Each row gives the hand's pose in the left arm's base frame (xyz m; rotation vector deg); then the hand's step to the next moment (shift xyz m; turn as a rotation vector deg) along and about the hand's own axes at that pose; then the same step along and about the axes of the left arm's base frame.
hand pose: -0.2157 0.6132 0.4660 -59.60 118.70 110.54
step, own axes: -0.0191 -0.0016 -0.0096 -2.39 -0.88 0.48
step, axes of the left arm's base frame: 0.0187 -0.0013 0.0104 2.12 1.42 0.44
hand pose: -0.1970 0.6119 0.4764 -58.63 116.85 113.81
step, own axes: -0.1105 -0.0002 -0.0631 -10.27 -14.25 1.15
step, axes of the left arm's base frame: 0.1077 -0.0163 0.0658 15.00 6.19 -6.82
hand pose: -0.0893 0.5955 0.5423 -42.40 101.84 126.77
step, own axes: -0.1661 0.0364 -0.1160 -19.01 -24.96 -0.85
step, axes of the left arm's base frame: 0.1540 -0.0958 0.0973 27.87 8.25 -11.85
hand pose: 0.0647 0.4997 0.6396 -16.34 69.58 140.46
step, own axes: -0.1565 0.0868 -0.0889 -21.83 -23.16 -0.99
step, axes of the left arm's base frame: 0.1052 -0.1579 0.0628 29.65 6.44 -9.67
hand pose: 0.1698 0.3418 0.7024 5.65 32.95 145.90
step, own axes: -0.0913 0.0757 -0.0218 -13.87 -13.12 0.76
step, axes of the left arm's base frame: 0.0386 -0.1132 0.0158 18.33 3.39 -4.22
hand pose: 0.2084 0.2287 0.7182 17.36 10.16 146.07
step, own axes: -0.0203 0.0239 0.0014 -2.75 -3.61 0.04
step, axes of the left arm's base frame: 0.0046 -0.0310 0.0023 4.13 1.51 -1.13
